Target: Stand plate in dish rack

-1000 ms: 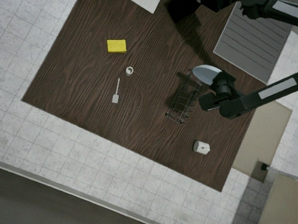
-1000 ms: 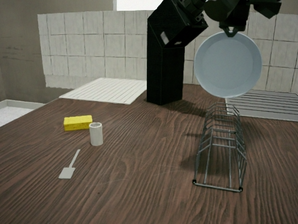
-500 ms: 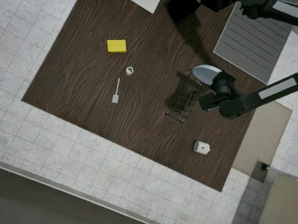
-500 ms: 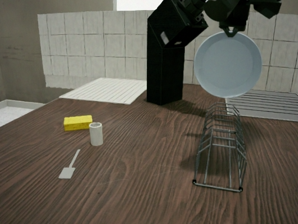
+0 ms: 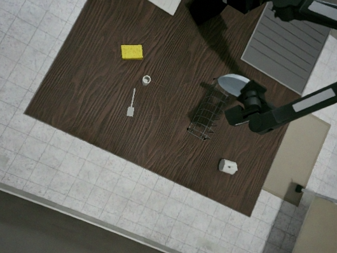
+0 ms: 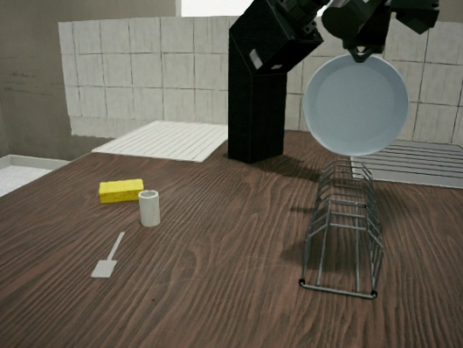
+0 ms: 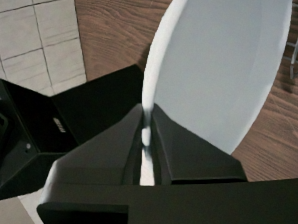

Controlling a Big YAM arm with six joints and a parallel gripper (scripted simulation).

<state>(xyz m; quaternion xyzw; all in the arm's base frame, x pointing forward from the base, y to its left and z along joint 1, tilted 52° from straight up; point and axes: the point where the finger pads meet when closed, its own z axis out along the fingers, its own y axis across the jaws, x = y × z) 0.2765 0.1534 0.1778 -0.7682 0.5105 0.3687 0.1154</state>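
The plate lies 10 mm behind my hand and 90 mm below it. From my hand the other things lie so: white mat: 330 mm behind, 720 mm to the right, 330 mm below; grey draining board: 550 mm behind, 120 mm to the left, 330 mm below; white mug: 270 mm ahead, 300 mm to the left, 290 mm below.
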